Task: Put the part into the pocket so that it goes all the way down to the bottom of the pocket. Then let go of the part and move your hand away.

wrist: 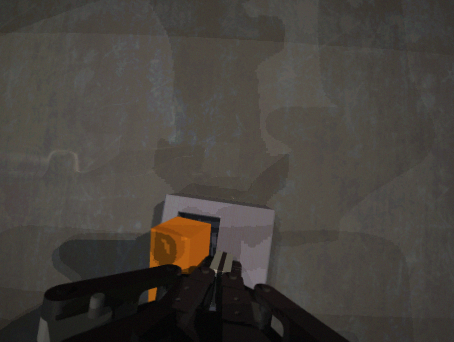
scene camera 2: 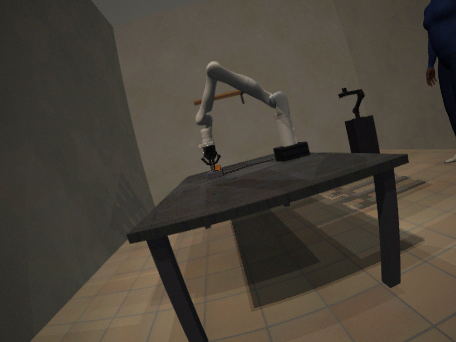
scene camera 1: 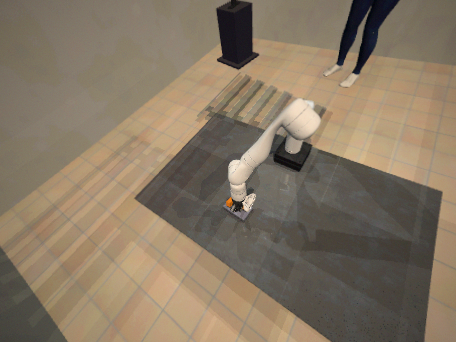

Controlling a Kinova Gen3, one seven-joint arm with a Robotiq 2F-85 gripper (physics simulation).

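Where they show: gripper, fingertip midpoint: (wrist: 223, 264) (scene camera 2: 213, 171) (scene camera 1: 240, 210); arm's base, link origin: (scene camera 2: 289, 145) (scene camera 1: 292, 147).
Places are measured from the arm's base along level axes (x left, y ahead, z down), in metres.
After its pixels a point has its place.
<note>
The orange part (scene camera 1: 229, 202) @[x -0.041, y 0.510, z 0.016 m] (scene camera 2: 217, 168) @[x 0.048, y 0.463, z 0.029 m] (wrist: 182, 242) @[x 0.041, y 0.466, z 0.008 m] stands up above the top of the light grey-purple block (scene camera 1: 243, 217) @[x 0.063, y 0.515, z 0.043 m] (wrist: 250, 222) @[x 0.059, y 0.509, z 0.043 m]. In the wrist view it lies over the left side of the block, and part of the dark pocket (wrist: 215, 232) @[x 0.037, y 0.484, z 0.074 m] shows uncovered behind it and on its right. How deep the part sits cannot be told. My gripper (scene camera 2: 213, 168) @[x 0.022, y 0.497, z 0.043 m] (wrist: 223, 264) @[x 0.022, y 0.497, z 0.043 m] is shut with nothing between its fingertips. The fingertips are low over the block, just right of the part in the wrist view and very close to it. The fingers hide the part's near end.
The block rests on the dark table top (scene camera 1: 350, 210) @[x 0.433, y 0.109, z 0.079 m] (scene camera 2: 260, 185) @[x 0.605, y 0.223, z 0.079 m] (wrist: 350, 125) @[x 0.174, y 0.588, z 0.079 m]. The arm's black base (scene camera 1: 292, 156) @[x 0.038, y 0.054, z 0.002 m] (scene camera 2: 292, 151) @[x 0.097, y 0.008, z 0.034 m] stands on the same table. A dark pedestal (scene camera 1: 236, 35) (scene camera 2: 363, 134) and a standing person (scene camera 1: 367, 37) (scene camera 2: 445, 65) are beyond the table.
</note>
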